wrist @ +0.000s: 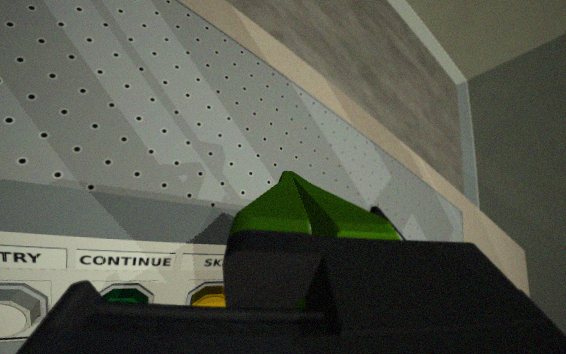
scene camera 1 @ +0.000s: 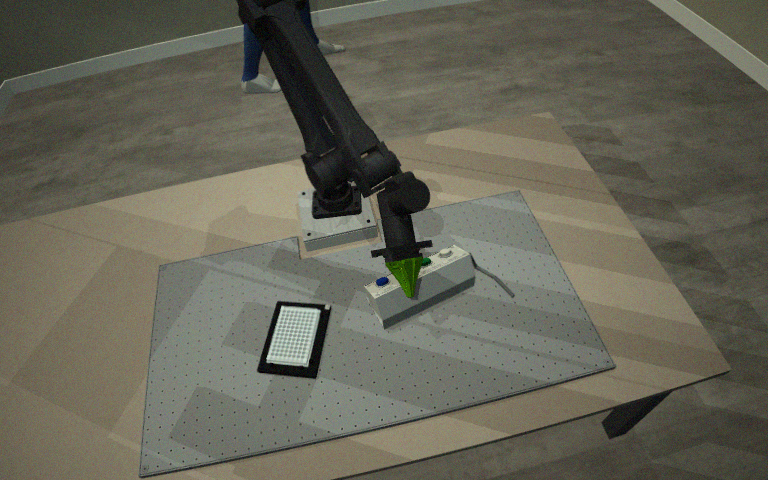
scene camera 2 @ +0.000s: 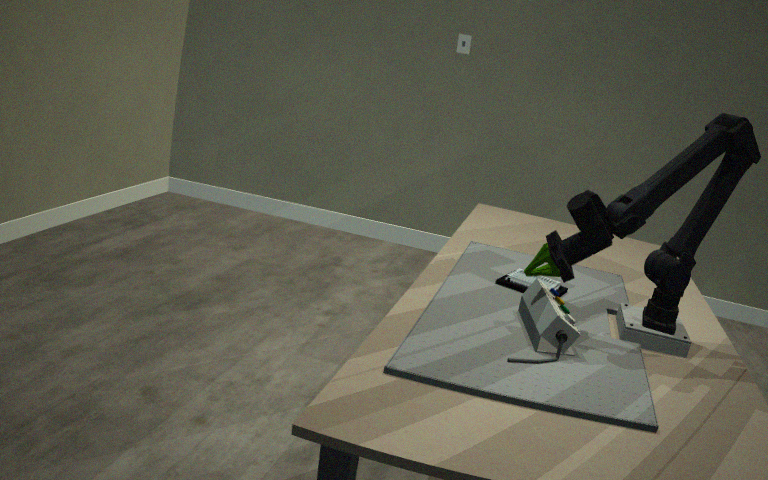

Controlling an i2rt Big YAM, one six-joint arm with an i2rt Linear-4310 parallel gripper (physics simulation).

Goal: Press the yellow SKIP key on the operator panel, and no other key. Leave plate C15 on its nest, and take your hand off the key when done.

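Places are measured from the arm's base along level axes (x right, y ahead, z up), in metres.
Where they show: gripper, between the fingertips: [wrist: 286, 179] [scene camera 1: 410, 297] [scene camera 2: 525, 273]; arm's base, origin of its link: [scene camera 1: 337, 204] [scene camera 2: 658, 323].
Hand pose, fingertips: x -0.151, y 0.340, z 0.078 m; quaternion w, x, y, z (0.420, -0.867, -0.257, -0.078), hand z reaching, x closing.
Note:
Things, the pixels of their top centre, and the offset from my fingertips. "spot": a spot on its surface instead.
- operator panel, centre of its top: [wrist: 175, 274] [scene camera 1: 419, 269] [scene camera 2: 554, 296] dx -0.026, dy -0.078, dz -0.023 m
- Plate C15, centre of its top: [scene camera 1: 293, 333] [scene camera 2: 534, 278] dx +0.243, dy +0.009, dz -0.080 m
- blue key, centre of its top: [scene camera 1: 382, 279] [scene camera 2: 555, 289] dx +0.052, dy -0.069, dz -0.032 m
- green CONTINUE key, centre of its top: [wrist: 118, 313] [scene camera 1: 425, 259] dx -0.040, dy -0.108, dz -0.032 m
- white key, centre of its top: [scene camera 1: 445, 250] dx -0.086, dy -0.127, dz -0.032 m
- cable, a spot on its surface: [scene camera 2: 532, 360] [scene camera 1: 499, 279] spot: dx -0.200, dy -0.085, dz -0.100 m
The operator panel [scene camera 1: 433, 297] [scene camera 2: 533, 318] [wrist: 167, 291] is a pale box with a sloped key face. Its yellow SKIP key [scene camera 2: 559, 300] [wrist: 209, 299] is partly covered by the gripper body in the wrist view and hidden behind the gripper in scene camera 1. My gripper [scene camera 1: 410, 295] [scene camera 2: 526, 273] [wrist: 286, 179] is shut and empty, its green fingertips together. In scene camera 2 the tips are above the panel and apart from the yellow key. Plate C15 [scene camera 1: 294, 335] [scene camera 2: 516, 275] is white and lies on its black nest [scene camera 1: 288, 371] [scene camera 2: 505, 282].
The blue key [scene camera 1: 382, 281] [scene camera 2: 554, 292] is on one side of SKIP; the green CONTINUE key [scene camera 1: 426, 261] [wrist: 125, 295] and a white key [scene camera 1: 446, 253] [wrist: 12, 320] are on the other. A cable [scene camera 1: 499, 281] [scene camera 2: 532, 360] leaves the panel's end. A person's legs [scene camera 1: 252, 56] show behind the table.

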